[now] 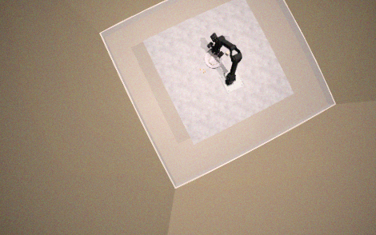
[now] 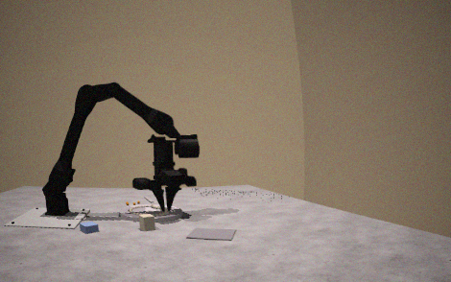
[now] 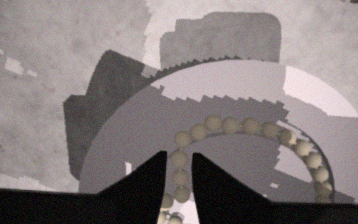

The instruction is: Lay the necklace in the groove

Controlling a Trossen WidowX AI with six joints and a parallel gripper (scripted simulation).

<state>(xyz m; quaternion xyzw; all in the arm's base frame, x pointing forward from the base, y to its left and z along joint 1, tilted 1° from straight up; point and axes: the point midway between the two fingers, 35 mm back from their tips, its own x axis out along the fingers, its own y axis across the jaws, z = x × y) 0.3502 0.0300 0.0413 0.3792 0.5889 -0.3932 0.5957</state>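
Right now my gripper tip is 50 mm past the round bead board, 20 mm to the right of it and 10 mm above it. Also, from my gripper tip: flat grey plate 200 mm to the right, 100 mm ahead, 10 mm below; then cream cube 140 mm to the right, 50 mm behind; then blue block 200 mm behind, 180 mm to the right, 10 mm below.
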